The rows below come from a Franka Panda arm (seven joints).
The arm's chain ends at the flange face. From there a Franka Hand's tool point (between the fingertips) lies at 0.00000 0.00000 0.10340 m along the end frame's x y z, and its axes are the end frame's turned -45 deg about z.
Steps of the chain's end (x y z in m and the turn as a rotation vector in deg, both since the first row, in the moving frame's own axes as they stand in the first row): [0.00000, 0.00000, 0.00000, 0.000, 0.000, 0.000]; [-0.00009, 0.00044, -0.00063, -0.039, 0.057, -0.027]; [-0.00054, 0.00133, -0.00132, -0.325, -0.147, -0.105]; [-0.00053, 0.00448, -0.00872, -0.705, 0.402, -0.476]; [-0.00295, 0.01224, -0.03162, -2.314, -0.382, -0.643]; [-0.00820, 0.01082, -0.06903, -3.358, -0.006, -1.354]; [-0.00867, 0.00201, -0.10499, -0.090, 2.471, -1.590]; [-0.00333, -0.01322, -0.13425, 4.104, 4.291, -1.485]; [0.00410, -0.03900, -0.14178, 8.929, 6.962, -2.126]
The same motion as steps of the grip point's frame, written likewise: [0.00000, 0.00000, 0.00000, 0.000, 0.000, 0.000]; [-0.00035, 0.00037, -0.00063, -0.068, 0.013, -0.027]; [-0.00192, 0.00079, -0.00132, -0.126, -0.334, -0.105]; [-0.00392, 0.00421, -0.00873, -0.783, -0.214, -0.476]; [-0.01417, 0.00905, -0.03171, -1.366, -1.906, -0.643]; [-0.01769, 0.00618, -0.06921, -2.370, -2.379, -1.354]; [-0.00447, -0.00148, -0.10509, -1.811, 1.684, -1.590]; [0.01769, -0.01160, -0.13480, -0.132, 5.936, -1.485]; [0.05057, -0.02755, -0.14379, 1.391, 11.237, -2.126]
